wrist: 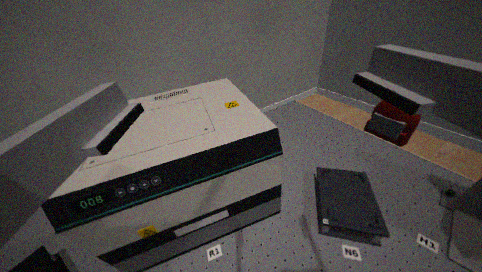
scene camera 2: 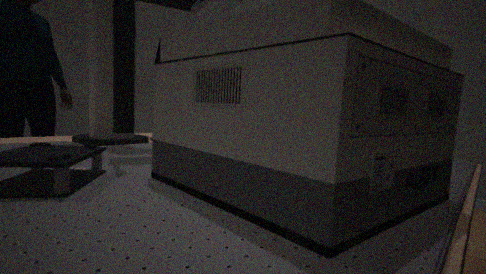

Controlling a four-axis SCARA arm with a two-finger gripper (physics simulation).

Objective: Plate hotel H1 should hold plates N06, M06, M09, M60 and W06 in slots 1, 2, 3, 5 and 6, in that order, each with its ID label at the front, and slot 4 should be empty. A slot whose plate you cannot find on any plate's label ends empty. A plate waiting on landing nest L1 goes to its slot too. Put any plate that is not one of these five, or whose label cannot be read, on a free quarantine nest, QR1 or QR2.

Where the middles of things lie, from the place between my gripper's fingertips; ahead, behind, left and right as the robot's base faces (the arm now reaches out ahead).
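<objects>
As for the large pale instrument [scene camera 2: 299, 102], my hand is 4 cm to the right of it and 29 cm above it. My hand is also 30 cm short of the instrument.
</objects>
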